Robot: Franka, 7 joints.
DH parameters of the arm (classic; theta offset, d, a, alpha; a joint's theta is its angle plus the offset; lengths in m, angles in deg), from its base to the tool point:
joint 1: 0 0.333 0 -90
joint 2: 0 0 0 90
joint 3: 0 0.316 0.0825 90
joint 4: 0 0 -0.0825 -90
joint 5: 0 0.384 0 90
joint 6: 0 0 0.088 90
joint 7: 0 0.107 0 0
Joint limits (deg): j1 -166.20..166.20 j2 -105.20..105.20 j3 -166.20..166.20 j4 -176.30..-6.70 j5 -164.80..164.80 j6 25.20..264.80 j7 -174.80..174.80
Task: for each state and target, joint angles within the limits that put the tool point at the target. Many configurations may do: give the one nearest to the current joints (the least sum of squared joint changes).
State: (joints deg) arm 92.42 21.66 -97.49 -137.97 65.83 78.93 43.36
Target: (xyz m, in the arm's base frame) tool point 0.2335 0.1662 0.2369
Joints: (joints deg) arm 104.07 15.20 -87.77 -156.06 60.87 67.90 43.36
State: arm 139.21 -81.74 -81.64 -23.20 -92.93 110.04 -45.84
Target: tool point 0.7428 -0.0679 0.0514
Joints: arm 148.97 -103.76 -90.32 -39.99 -85.22 86.33 -45.84
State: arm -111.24 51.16 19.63 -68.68 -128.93 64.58 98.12
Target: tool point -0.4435 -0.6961 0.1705
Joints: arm -124.24 78.99 13.80 -42.76 -140.29 105.12 98.12
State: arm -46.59 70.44 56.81 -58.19 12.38 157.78 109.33
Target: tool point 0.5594 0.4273 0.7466
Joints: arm -6.86 43.47 81.30 -64.01 10.72 154.68 109.33
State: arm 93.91 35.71 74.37 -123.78 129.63 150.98 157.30
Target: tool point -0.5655 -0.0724 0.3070
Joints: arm 114.96 42.94 76.48 -122.18 129.43 147.76 157.30
